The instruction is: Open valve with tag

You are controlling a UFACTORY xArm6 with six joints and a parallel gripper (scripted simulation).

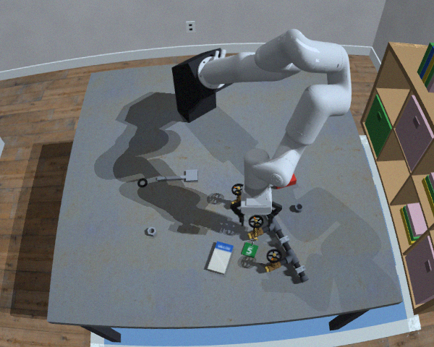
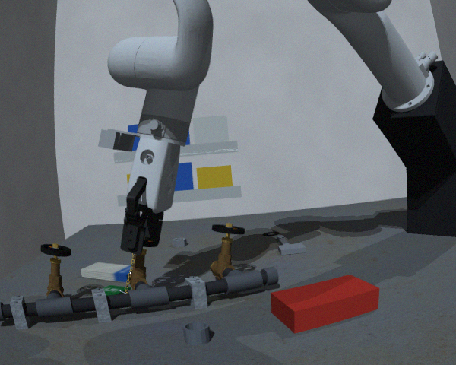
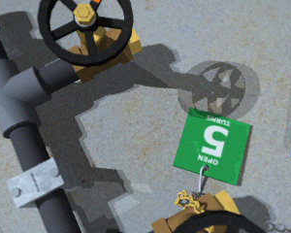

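Now: the green tag 6 cm ahead of my hand and 9 cm below it. Also, from my hand: notepad 13 cm ahead, 9 cm to the right, 8 cm below; then grey flat tool 16 cm behind, 32 cm to the right, 8 cm below; then red block 27 cm behind, 5 cm to the left, 7 cm below.
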